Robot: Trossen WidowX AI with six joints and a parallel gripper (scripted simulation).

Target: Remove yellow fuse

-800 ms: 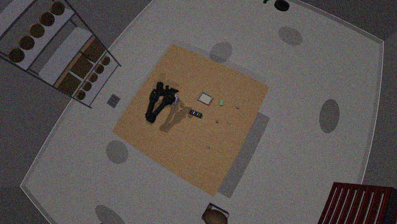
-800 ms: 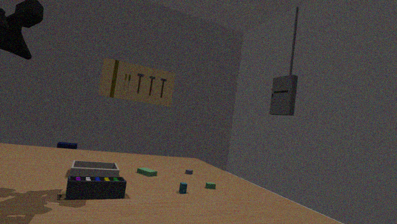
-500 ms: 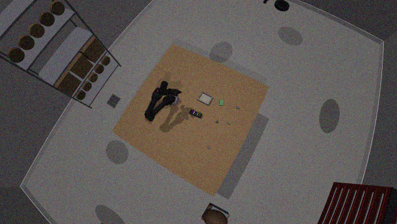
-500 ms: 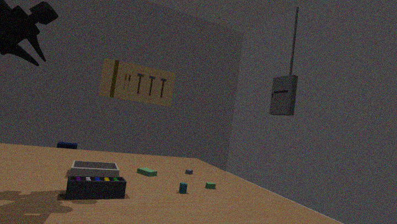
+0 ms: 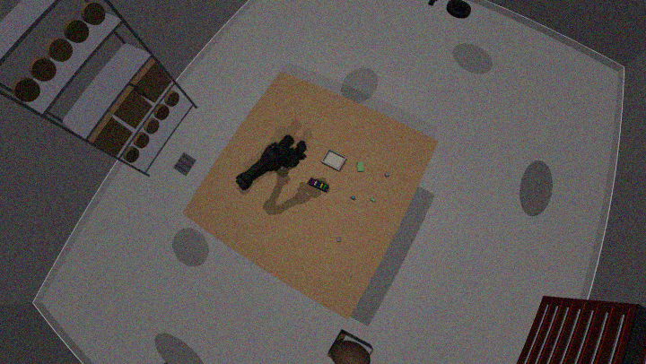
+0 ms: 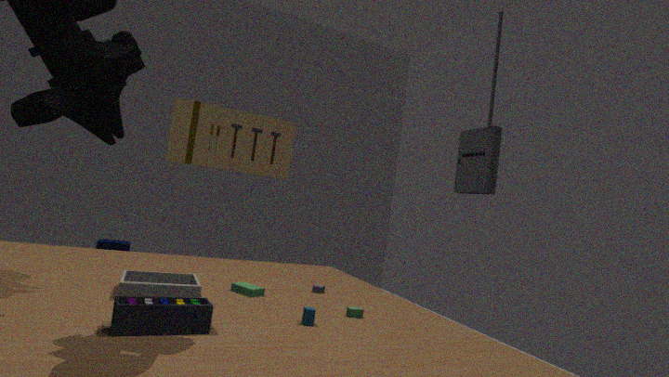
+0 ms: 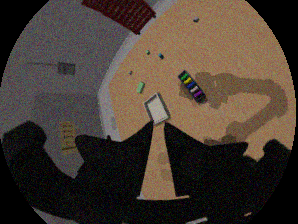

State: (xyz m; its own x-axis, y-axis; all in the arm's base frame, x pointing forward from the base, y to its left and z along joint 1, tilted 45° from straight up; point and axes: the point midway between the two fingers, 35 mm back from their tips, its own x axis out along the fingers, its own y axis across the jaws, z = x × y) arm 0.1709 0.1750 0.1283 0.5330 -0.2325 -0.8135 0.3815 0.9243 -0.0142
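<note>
Right now my gripper tip is 23 cm above the yellow fuse, 12 cm short of it and 4 cm to the left of it. Round my gripper tip: teal cylinder: 32 cm ahead, 24 cm below; grey tray: 25 cm below, 15 cm to the left, 8 cm ahead; flat green block: 25 cm ahead, 24 cm below, 20 cm to the left.
</note>
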